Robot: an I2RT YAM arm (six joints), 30 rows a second.
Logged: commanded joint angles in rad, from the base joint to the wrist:
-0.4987, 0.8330, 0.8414, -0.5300, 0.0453, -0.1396
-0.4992, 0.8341, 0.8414, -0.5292, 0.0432, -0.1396
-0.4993, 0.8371, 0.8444, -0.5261, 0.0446, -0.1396
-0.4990, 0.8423, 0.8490, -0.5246, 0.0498, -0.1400
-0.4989, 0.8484, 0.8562, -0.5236, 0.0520, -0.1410
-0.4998, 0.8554, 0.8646, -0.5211, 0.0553, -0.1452
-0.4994, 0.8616, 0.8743, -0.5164, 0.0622, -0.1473
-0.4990, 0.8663, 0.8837, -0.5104, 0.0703, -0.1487
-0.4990, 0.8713, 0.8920, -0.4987, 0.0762, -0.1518
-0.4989, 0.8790, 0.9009, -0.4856, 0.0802, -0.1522
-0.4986, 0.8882, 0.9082, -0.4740, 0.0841, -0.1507
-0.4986, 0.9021, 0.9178, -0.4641, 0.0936, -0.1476
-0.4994, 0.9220, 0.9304, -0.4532, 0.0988, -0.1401
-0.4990, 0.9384, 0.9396, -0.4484, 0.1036, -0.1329
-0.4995, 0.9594, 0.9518, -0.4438, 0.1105, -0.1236
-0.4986, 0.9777, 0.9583, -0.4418, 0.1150, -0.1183
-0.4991, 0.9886, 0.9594, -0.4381, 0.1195, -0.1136
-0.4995, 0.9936, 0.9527, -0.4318, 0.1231, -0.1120
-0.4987, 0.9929, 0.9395, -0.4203, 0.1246, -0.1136
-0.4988, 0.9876, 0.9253, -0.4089, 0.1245, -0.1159
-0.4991, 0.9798, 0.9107, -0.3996, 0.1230, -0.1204
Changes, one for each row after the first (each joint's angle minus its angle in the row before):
-0.0005, 0.0011, 0.0000, 0.0008, -0.0021, 0.0000
-0.0001, 0.0030, 0.0030, 0.0031, 0.0014, 0.0000
0.0003, 0.0052, 0.0046, 0.0015, 0.0052, -0.0004
0.0001, 0.0061, 0.0072, 0.0010, 0.0022, -0.0010
-0.0009, 0.0070, 0.0084, 0.0025, 0.0033, -0.0042
0.0004, 0.0062, 0.0097, 0.0047, 0.0069, -0.0021
0.0004, 0.0047, 0.0094, 0.0060, 0.0081, -0.0014
0.0000, 0.0050, 0.0083, 0.0117, 0.0059, -0.0031
0.0001, 0.0077, 0.0089, 0.0131, 0.0040, -0.0004
0.0003, 0.0092, 0.0073, 0.0116, 0.0039, 0.0015
0.0000, 0.0139, 0.0096, 0.0099, 0.0095, 0.0031
-0.0008, 0.0199, 0.0126, 0.0109, 0.0052, 0.0075
0.0004, 0.0164, 0.0092, 0.0048, 0.0048, 0.0072
-0.0005, 0.0210, 0.0122, 0.0046, 0.0069, 0.0093
0.0009, 0.0183, 0.0065, 0.0020, 0.0045, 0.0053
-0.0005, 0.0109, 0.0011, 0.0037, 0.0045, 0.0047
-0.0004, 0.0050, -0.0067, 0.0063, 0.0036, 0.0016
0.0008, -0.0007, -0.0132, 0.0115, 0.0015, -0.0016
-0.0001, -0.0053, -0.0142, 0.0114, -0.0001, -0.0023
-0.0003, -0.0078, -0.0146, 0.0093, -0.0015, -0.0045

